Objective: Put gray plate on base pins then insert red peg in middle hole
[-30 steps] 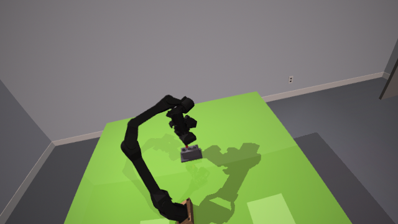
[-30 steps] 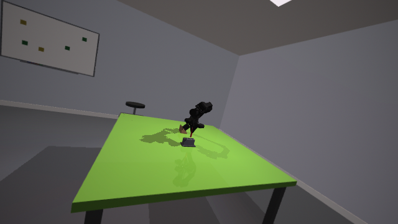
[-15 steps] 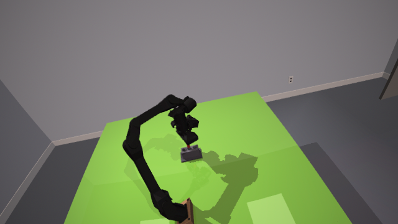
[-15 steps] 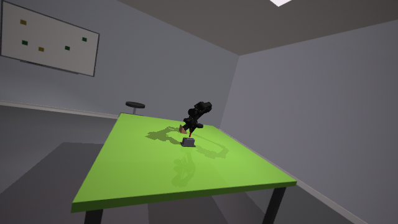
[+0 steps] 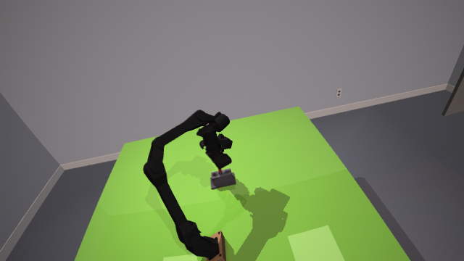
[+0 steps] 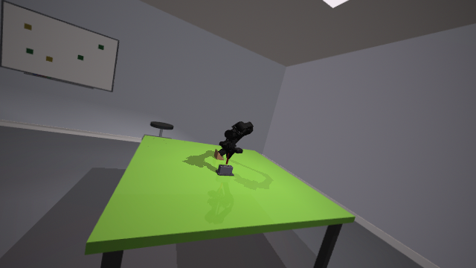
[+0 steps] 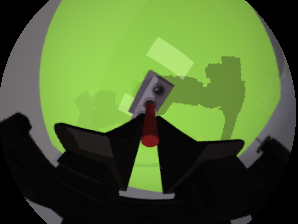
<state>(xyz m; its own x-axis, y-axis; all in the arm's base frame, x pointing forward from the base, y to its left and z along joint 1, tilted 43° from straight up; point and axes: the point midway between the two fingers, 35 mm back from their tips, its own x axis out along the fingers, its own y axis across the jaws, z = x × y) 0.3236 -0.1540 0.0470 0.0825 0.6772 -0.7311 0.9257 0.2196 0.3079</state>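
Now: the gray plate 7 cm below my gripper tip. The rest, counted from my gripper tip: red peg: right at my gripper tip; base: 10 cm below.
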